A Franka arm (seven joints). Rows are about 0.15 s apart.
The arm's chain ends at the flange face. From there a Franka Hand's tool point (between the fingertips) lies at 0.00 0.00 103.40 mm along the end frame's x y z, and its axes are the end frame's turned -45 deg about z.
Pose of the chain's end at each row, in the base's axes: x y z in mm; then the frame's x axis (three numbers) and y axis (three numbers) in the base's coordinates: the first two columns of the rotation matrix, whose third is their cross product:
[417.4, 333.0, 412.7, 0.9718, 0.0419, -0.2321, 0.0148, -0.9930, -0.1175]
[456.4, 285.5, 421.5, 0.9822, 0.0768, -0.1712, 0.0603, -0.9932, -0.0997]
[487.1, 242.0, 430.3, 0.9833, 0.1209, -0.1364, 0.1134, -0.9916, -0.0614]
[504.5, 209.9, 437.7, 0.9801, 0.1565, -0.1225, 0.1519, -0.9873, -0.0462]
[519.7, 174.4, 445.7, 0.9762, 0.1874, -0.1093, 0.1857, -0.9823, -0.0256]
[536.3, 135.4, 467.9, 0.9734, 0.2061, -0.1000, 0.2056, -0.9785, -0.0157]
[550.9, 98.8, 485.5, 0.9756, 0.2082, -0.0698, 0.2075, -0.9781, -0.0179]
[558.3, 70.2, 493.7, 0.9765, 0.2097, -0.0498, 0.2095, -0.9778, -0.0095]
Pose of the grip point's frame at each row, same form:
[393.1, 344.5, 312.9, 0.6767, 0.7318, -0.0810, 0.6976, -0.6725, -0.2472]
[438.0, 294.6, 320.2, 0.6519, 0.7566, -0.0506, 0.7372, -0.6480, -0.1916]
[472.3, 246.6, 328.1, 0.6151, 0.7867, -0.0530, 0.7755, -0.6157, -0.1399]
[491.2, 212.7, 335.2, 0.5856, 0.8088, -0.0540, 0.8004, -0.5875, -0.1193]
[508.1, 174.9, 342.9, 0.5590, 0.8271, -0.0592, 0.8216, -0.5621, -0.0954]
[525.8, 134.9, 365.0, 0.5429, 0.8376, -0.0596, 0.8337, -0.5462, -0.0818]
[543.5, 99.1, 382.4, 0.5431, 0.8388, -0.0367, 0.8366, -0.5444, -0.0620]
[553.1, 70.1, 390.4, 0.5424, 0.8397, -0.0285, 0.8386, -0.5431, -0.0419]

